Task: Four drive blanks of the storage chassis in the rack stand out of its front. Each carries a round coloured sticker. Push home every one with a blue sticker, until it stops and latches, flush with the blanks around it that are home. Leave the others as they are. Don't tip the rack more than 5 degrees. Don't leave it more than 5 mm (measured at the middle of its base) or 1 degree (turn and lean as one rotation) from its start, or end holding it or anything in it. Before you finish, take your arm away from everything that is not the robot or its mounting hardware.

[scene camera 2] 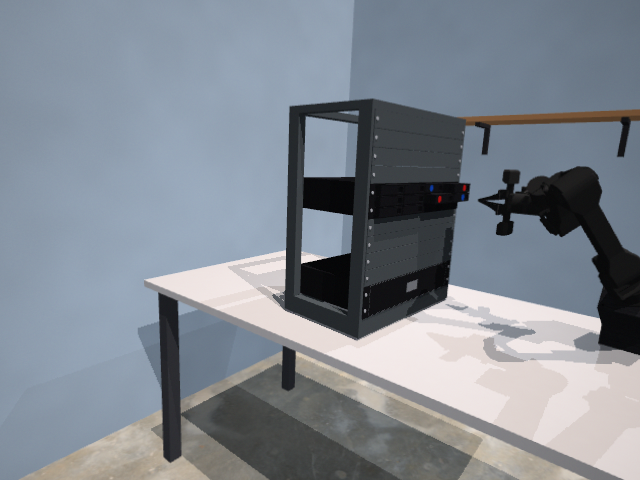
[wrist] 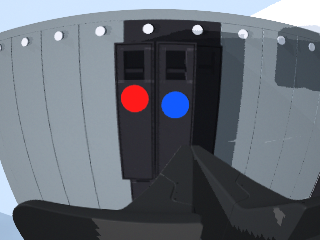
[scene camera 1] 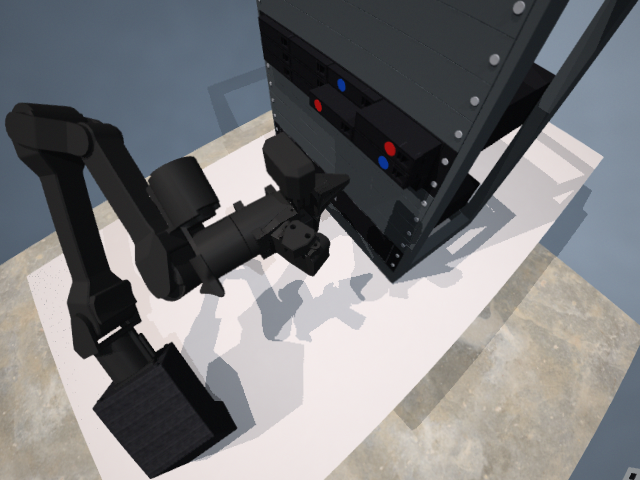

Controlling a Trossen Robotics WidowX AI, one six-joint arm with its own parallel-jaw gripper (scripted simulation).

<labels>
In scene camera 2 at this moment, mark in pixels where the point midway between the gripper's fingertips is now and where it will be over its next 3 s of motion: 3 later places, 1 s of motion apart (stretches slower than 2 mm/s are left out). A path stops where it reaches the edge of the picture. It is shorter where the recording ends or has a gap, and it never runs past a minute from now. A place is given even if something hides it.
My gripper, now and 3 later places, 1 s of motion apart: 478, 200; 466, 199; 461, 198; 457, 197
</labels>
